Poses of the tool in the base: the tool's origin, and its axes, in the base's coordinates. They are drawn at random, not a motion.
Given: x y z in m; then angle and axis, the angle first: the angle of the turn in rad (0 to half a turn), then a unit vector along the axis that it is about.
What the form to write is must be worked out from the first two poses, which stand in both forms.
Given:
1: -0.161 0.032 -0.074 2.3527 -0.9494 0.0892 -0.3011
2: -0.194 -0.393 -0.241 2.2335 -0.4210 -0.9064 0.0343
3: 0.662 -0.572 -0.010 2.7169 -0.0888 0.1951 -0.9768
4: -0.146 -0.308 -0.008 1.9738 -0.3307 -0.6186 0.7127
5: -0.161 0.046 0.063 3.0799 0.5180 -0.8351 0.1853
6: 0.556 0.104 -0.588 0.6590 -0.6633 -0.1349 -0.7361
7: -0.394 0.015 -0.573 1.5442 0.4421 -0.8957 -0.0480
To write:
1: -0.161 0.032 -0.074 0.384 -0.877 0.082 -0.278
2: -0.194 -0.393 -0.241 0.439 -0.378 -0.815 0.031
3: 0.662 -0.572 -0.010 0.211 -0.087 0.191 -0.955
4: -0.146 -0.308 -0.008 0.551 -0.276 -0.516 0.595
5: -0.161 0.046 0.063 0.031 0.518 -0.835 0.185
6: 0.556 0.104 -0.588 0.946 -0.215 -0.044 -0.238
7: -0.394 0.015 -0.573 0.716 0.308 -0.625 -0.033
